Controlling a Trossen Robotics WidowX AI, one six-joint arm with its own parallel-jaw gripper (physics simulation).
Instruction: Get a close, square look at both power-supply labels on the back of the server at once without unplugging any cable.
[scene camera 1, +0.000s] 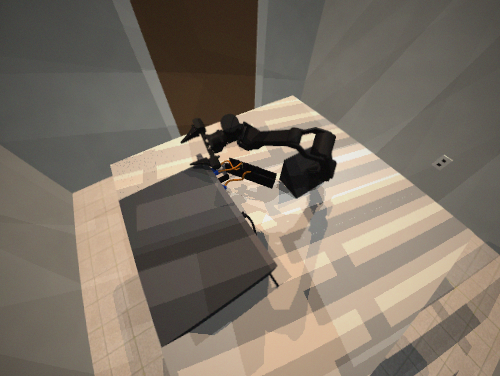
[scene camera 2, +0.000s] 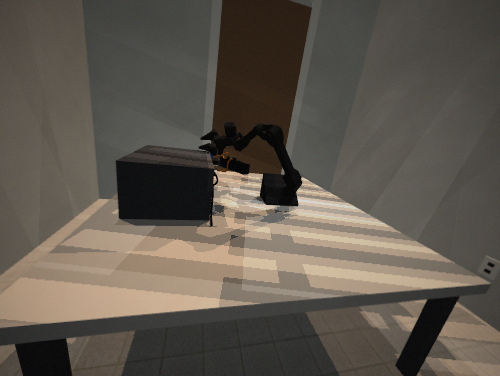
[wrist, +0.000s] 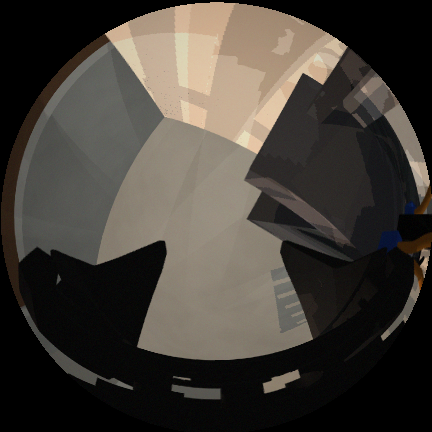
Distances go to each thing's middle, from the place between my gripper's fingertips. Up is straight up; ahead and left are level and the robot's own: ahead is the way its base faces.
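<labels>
Relative to the black block (scene camera 1: 258, 175), my hand is 170 mm to the right, 160 mm past and 70 mm above.
</labels>
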